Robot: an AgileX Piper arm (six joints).
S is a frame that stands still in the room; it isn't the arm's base.
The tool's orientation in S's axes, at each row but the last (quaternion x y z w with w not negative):
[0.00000 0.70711 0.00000 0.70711]
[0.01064 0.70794 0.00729 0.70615]
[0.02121 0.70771 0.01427 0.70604]
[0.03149 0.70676 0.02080 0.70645]
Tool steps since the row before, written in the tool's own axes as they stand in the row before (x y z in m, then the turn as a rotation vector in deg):
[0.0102 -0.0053 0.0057 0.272 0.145 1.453]
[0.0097 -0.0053 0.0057 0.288 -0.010 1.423]
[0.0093 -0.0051 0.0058 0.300 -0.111 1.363]
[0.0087 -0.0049 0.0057 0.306 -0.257 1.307]
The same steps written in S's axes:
[0.0057 -0.0053 -0.0102 1.453 0.145 -0.272]
[0.0057 -0.0051 -0.0098 1.422 -0.009 -0.292]
[0.0057 -0.0047 -0.0096 1.361 -0.109 -0.309]
[0.0056 -0.0043 -0.0090 1.303 -0.253 -0.325]

